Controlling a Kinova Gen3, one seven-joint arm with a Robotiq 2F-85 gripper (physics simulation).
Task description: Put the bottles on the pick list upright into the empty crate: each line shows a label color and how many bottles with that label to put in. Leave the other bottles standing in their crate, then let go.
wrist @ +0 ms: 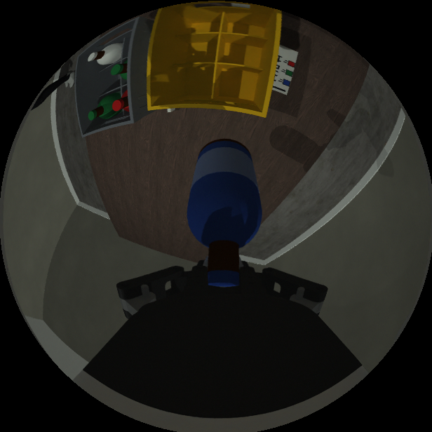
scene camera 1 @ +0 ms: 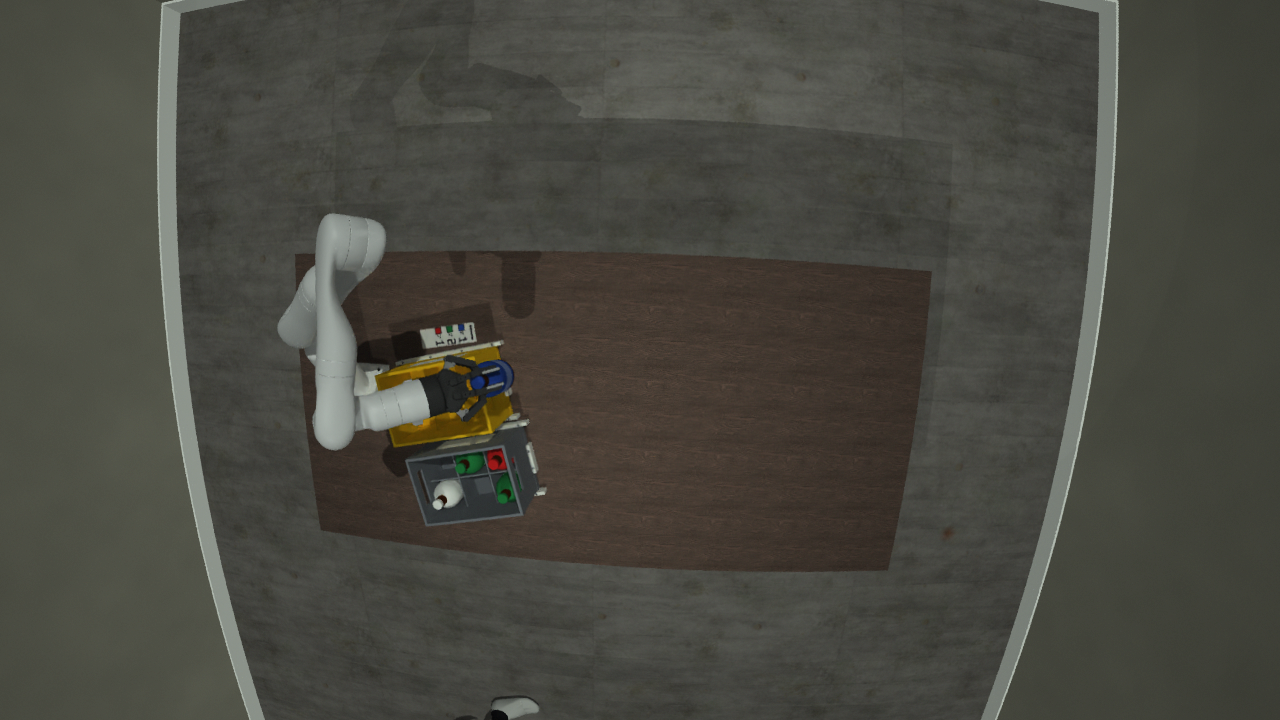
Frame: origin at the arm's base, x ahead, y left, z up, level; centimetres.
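Where they show: gripper, between the fingertips: [scene camera 1: 500, 375].
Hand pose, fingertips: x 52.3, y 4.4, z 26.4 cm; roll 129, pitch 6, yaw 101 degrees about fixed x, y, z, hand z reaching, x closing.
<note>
After its pixels a point has its place.
My gripper [scene camera 1: 481, 385] {z 26.4, x 52.3, y 4.4 cm} [wrist: 222, 264] is shut on the neck of a blue bottle [scene camera 1: 499, 377] {z 24.4, x 51.3, y 3.7 cm} [wrist: 224, 200]. The bottle is held up near the right end of the yellow crate [scene camera 1: 411, 438] {z 5.7, x 18.3, y -13.5 cm} [wrist: 275, 60] in the scene view; its exact tilt and height are hard to tell. The yellow crate's visible compartments hold no bottles. The grey crate [scene camera 1: 474, 519] {z 9.4, x 33.3, y -34.5 cm} [wrist: 140, 75] holds a white bottle [scene camera 1: 449, 491] {z 3.9, x 25.2, y -29.0 cm} [wrist: 111, 54], a red bottle [scene camera 1: 495, 460] {z 8.2, x 41.3, y -19.4 cm} [wrist: 120, 104] and two green bottles [scene camera 1: 469, 462] {z 4.8, x 32.9, y -20.8 cm} [wrist: 106, 106]. The pick list [scene camera 1: 448, 335] {z -7.8, x 27.1, y 10.3 cm} [wrist: 285, 70] shows red 1, green 2, blue 1.
The two crates stand side by side on the brown table [scene camera 1: 716, 402] {z -8.0, x 95.8, y -13.3 cm} [wrist: 165, 190], with narrow space between them. The arm reaches over the yellow crate from the left in the scene view. A person's shoe [scene camera 1: 515, 706] shows at that view's lower edge, beyond the table.
</note>
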